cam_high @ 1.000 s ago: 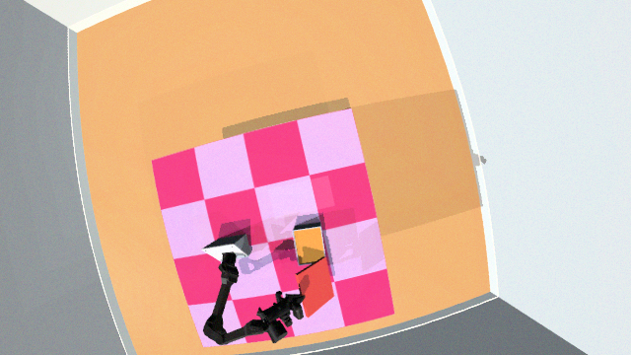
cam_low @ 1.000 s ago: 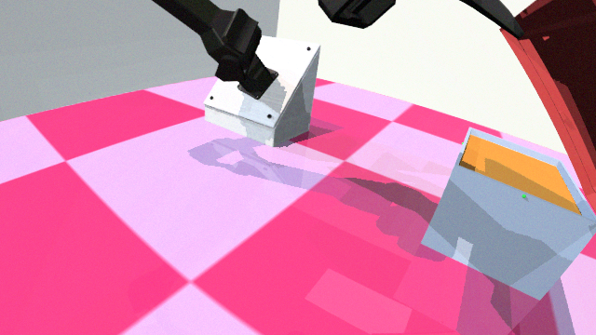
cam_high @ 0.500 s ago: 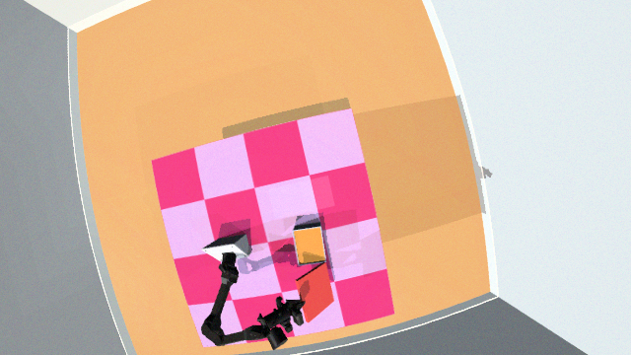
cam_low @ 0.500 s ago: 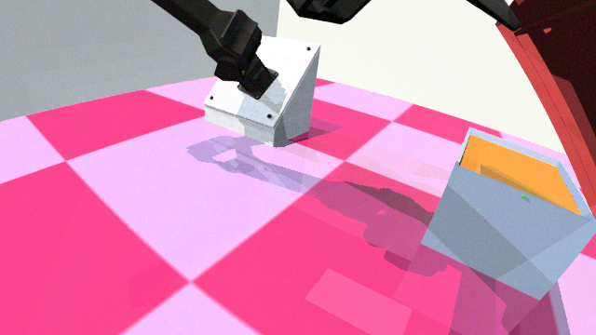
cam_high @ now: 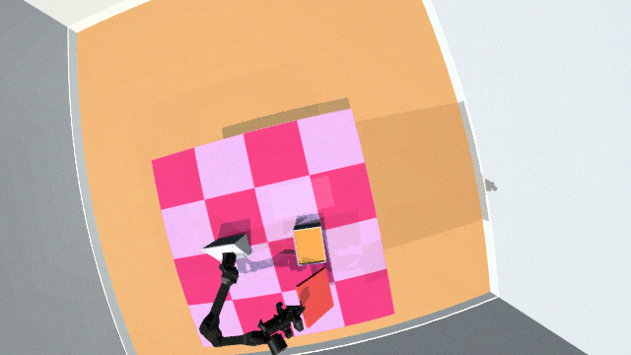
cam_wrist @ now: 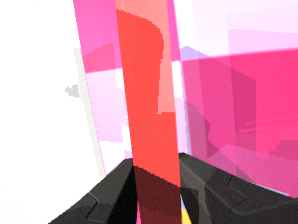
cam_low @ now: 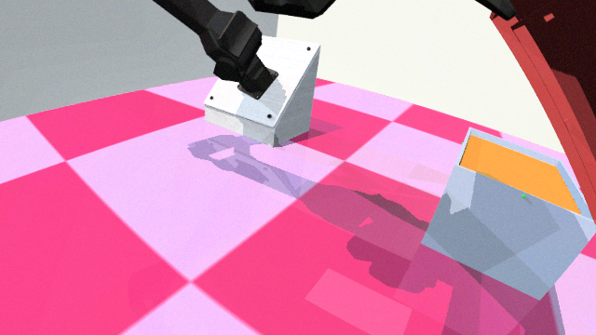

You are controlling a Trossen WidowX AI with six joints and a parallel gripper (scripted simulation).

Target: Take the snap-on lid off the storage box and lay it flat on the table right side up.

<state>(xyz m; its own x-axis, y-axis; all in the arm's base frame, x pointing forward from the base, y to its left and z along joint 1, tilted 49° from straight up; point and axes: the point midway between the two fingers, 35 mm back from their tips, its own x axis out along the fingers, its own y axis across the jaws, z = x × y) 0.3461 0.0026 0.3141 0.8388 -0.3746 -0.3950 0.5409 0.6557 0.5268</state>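
Now: the red lid 60 mm ahead of my gripper tip, 50 mm below it and 10 mm to the left of it. Also, from my gripper tip: storage box (250 mm to the left, 180 mm below, 50 mm ahead).
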